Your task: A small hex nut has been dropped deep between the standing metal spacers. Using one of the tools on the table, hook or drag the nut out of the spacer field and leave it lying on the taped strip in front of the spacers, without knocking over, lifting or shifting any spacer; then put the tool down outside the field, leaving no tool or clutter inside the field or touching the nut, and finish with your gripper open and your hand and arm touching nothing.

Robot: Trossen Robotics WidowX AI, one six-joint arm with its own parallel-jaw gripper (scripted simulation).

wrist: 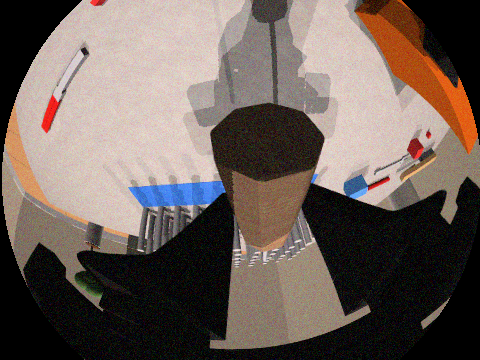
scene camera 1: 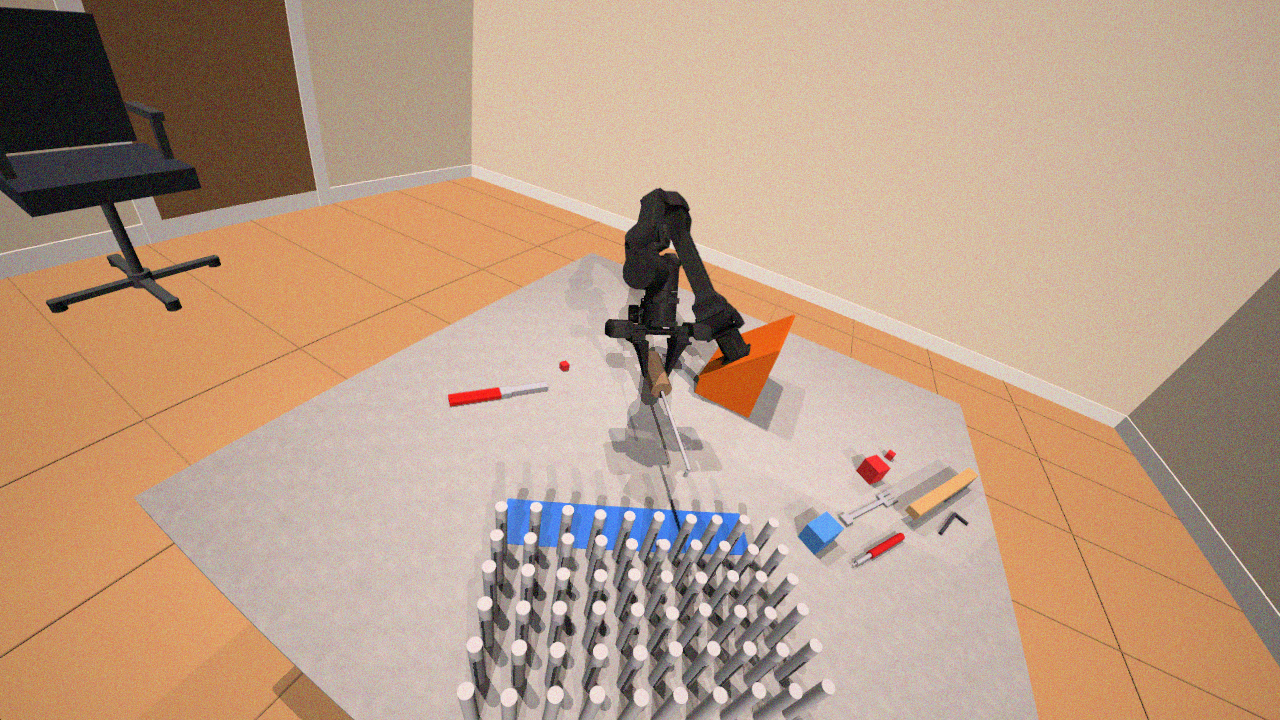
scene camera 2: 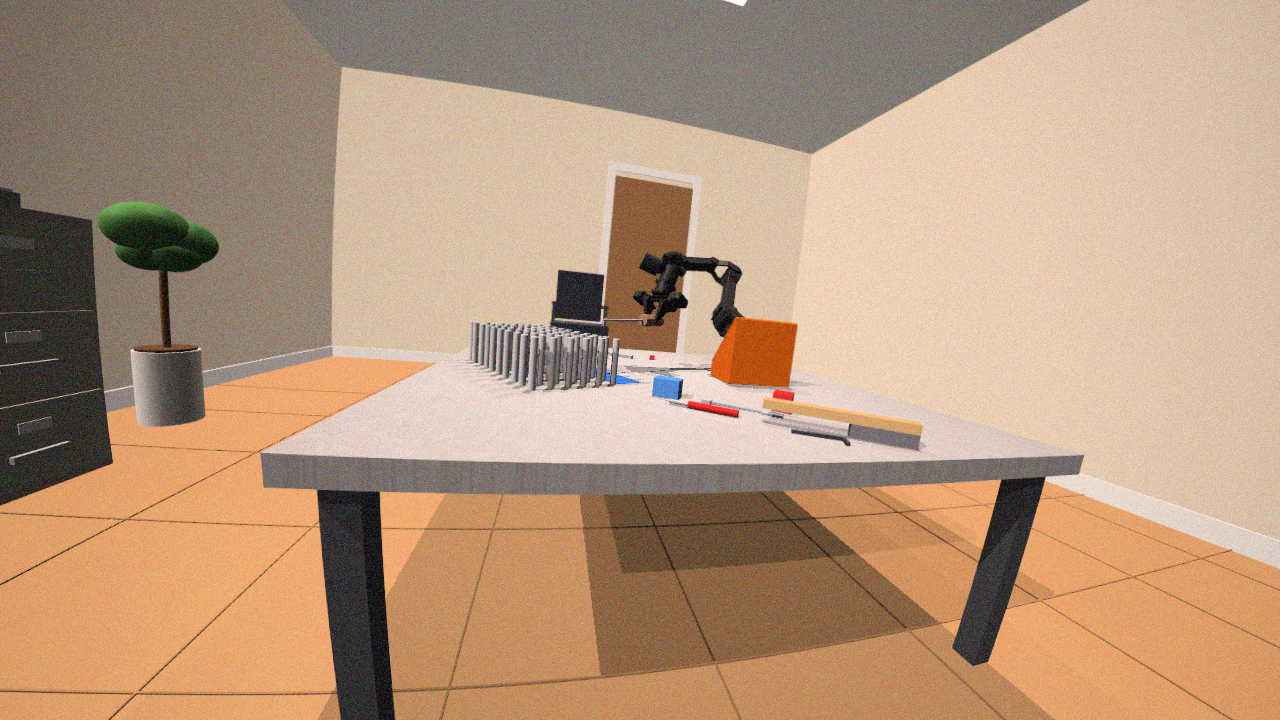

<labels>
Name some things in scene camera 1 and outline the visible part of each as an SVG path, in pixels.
My gripper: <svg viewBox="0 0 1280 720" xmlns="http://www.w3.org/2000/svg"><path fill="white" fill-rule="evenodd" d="M645 290L640 307L639 305L629 305L628 320L608 319L606 321L605 335L610 338L626 338L627 341L633 344L644 378L647 377L649 341L645 340L646 335L670 335L670 338L667 338L665 370L669 377L686 346L692 345L689 338L694 337L697 341L712 341L713 331L710 325L703 323L683 322L682 326L678 326L676 321L676 309L680 298L677 298L678 292Z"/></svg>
A hook tool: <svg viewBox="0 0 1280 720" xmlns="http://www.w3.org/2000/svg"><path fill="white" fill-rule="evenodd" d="M649 351L646 379L651 394L656 398L663 398L687 467L683 474L683 477L686 478L691 471L691 466L666 396L672 390L672 386L660 355L657 351Z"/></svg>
A blue cube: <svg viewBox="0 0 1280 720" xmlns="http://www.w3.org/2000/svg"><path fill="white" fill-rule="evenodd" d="M827 511L809 522L798 535L798 538L814 555L833 542L843 530L843 527Z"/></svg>
</labels>
